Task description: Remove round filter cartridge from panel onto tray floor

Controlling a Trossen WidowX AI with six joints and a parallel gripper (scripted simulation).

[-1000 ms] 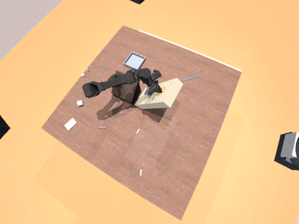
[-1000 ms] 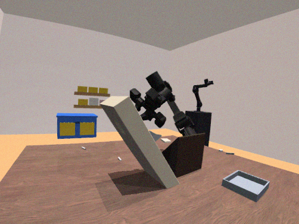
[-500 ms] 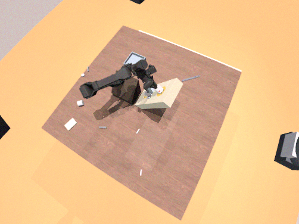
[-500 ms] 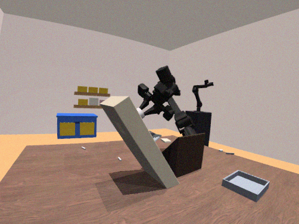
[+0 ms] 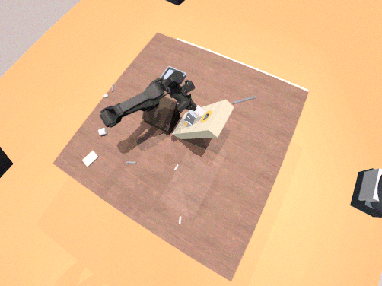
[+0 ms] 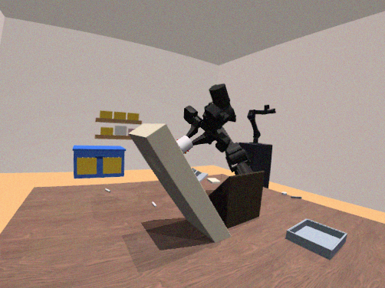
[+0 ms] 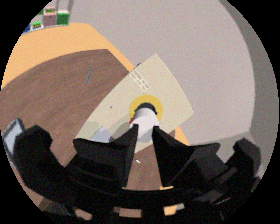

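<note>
The round filter cartridge is 1 cm ahead of my gripper tip and 1 cm below it. Round my gripper tip: cream block: 45 cm behind, 56 cm to the right, 30 cm below; grey tray: 40 cm behind, 23 cm to the left, 30 cm below.
</note>
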